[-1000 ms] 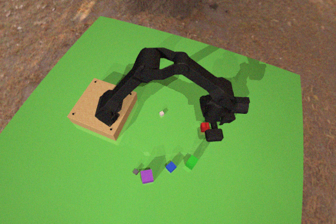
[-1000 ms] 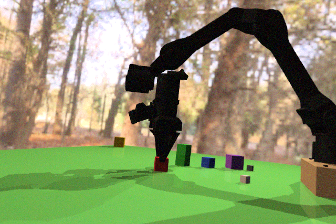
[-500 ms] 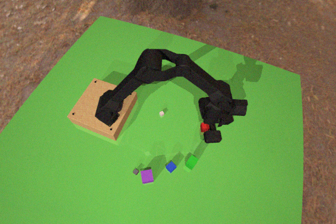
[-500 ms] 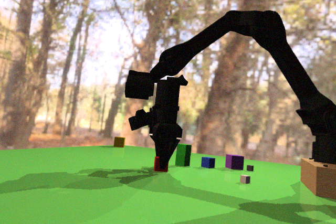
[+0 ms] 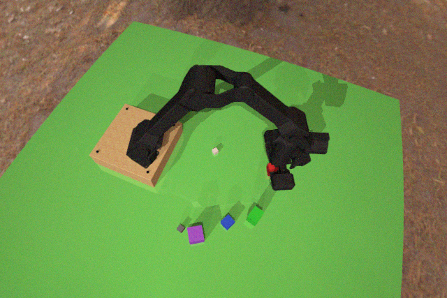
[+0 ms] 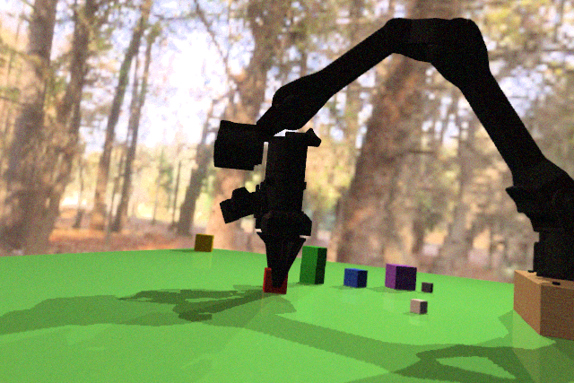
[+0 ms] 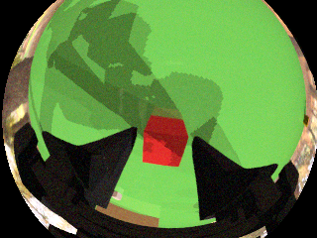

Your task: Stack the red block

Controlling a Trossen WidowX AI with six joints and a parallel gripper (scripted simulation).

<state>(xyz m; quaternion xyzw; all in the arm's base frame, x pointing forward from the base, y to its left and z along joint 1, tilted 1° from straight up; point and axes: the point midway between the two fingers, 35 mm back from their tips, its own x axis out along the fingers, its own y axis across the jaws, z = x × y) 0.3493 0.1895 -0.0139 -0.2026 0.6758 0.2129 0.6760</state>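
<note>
My gripper tip is now 220 mm to the left of the blue block and 40 mm past it. From my gripper tip the other things lie so: purple block (300 mm to the right, 100 mm behind, 10 mm above); red block (10 mm above); small white cube (190 mm behind, 40 mm to the right).
</note>
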